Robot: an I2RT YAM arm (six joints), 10 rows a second.
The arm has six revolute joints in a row. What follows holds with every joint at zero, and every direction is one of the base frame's.
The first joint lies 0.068 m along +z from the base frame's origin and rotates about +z.
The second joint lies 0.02 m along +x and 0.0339 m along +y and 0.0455 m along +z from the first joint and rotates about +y.
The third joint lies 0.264 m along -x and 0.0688 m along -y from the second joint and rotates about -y.
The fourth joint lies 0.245 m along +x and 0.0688 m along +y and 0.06 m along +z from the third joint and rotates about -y.
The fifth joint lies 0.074 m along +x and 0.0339 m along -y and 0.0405 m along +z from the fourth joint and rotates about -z.
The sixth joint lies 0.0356 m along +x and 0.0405 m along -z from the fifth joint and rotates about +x.
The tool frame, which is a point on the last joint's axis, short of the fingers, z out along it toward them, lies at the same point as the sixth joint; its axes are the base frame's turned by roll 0, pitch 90 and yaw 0 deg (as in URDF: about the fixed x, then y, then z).
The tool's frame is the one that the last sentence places.
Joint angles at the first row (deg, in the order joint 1, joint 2, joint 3, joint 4, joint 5, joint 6):
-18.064, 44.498, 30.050, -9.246, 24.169, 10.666
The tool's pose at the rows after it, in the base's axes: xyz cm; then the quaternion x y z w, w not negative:
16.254 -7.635 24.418 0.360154 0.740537 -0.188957 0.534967
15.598 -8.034 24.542 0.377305 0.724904 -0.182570 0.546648
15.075 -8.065 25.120 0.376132 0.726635 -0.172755 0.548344
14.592 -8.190 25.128 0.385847 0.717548 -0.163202 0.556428
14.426 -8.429 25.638 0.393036 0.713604 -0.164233 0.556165
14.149 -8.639 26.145 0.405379 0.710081 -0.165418 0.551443
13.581 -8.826 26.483 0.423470 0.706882 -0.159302 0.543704
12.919 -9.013 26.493 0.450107 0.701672 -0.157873 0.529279
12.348 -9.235 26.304 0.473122 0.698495 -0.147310 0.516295
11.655 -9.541 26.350 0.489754 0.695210 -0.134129 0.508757
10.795 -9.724 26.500 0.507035 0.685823 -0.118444 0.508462
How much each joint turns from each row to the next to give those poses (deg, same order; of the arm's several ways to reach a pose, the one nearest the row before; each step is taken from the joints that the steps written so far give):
-2.664, -0.992, -2.522, 2.467, -1.222, 5.104
-2.241, -1.803, -0.732, 0.523, -1.355, 1.366
-1.211, -1.621, 0.973, -2.492, -2.192, 0.033
-1.357, -1.483, -0.609, 0.045, -1.411, 1.215
-1.059, -0.026, 1.142, -1.119, -0.355, 0.333
-1.088, -0.142, 1.378, -2.137, -0.032, 0.829
-1.730, -0.782, 1.146, -3.157, -0.980, 1.621
-1.782, -0.741, 0.728, -3.539, -0.005, 2.162
-2.154, -0.499, 0.305, -2.808, -1.540, 2.092
-3.135, -0.733, 0.493, -2.365, -3.065, 1.065
-3.425, -1.461, 0.299, -1.999, -3.401, 1.313

